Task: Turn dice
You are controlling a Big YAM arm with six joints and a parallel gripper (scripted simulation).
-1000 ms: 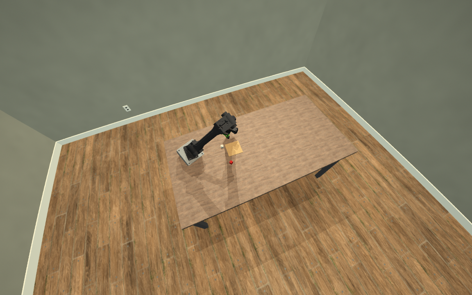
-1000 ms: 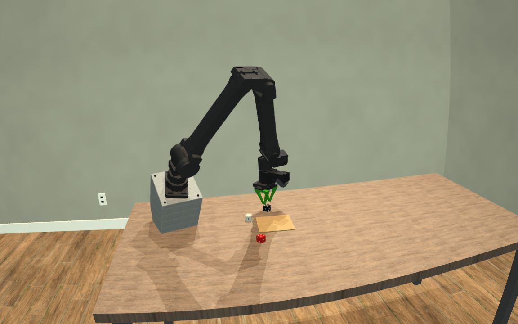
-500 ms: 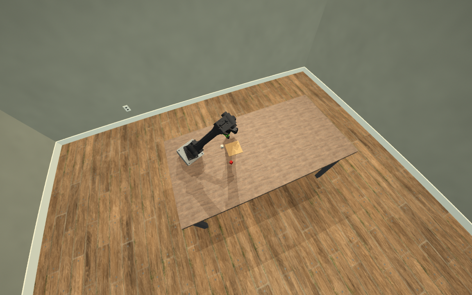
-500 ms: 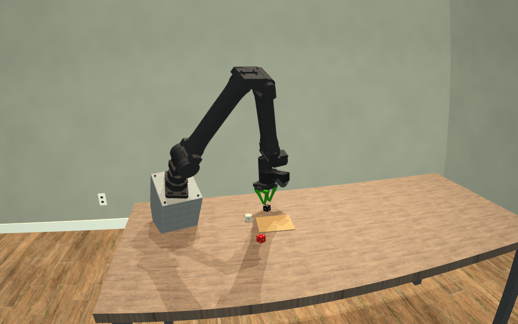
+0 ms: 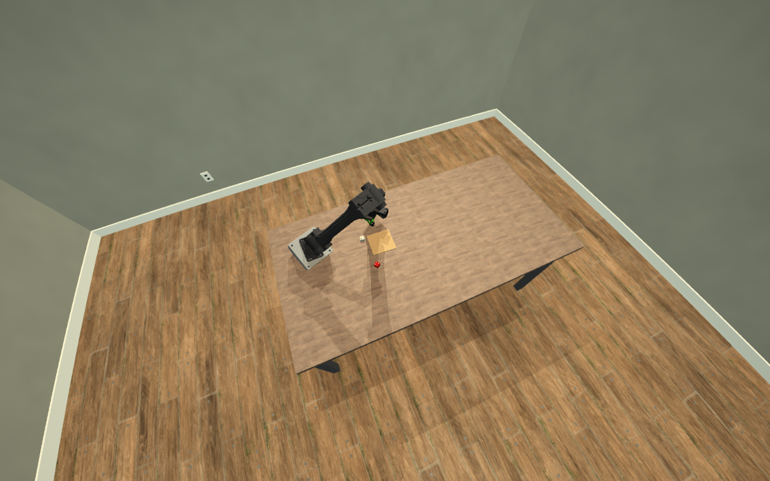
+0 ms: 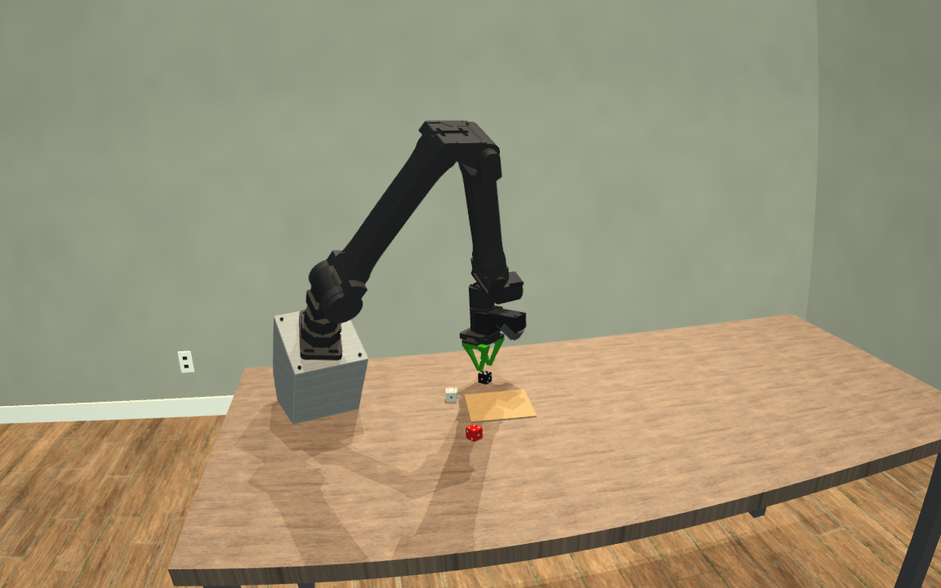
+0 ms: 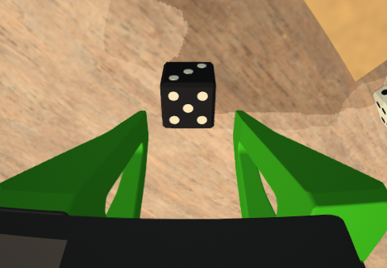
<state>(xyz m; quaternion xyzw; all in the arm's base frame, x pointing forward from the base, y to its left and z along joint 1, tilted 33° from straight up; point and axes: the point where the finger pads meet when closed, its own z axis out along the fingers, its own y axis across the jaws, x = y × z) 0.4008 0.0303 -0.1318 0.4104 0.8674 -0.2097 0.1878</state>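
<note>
The black die lies 30 mm below my hand. The rest, counted from my hand: tan mat 10 mm behind, 140 mm to the right, 40 mm below; then white die 100 mm behind, 70 mm to the right, 30 mm below; then red die 110 mm behind, 260 mm to the right, 30 mm below.
</note>
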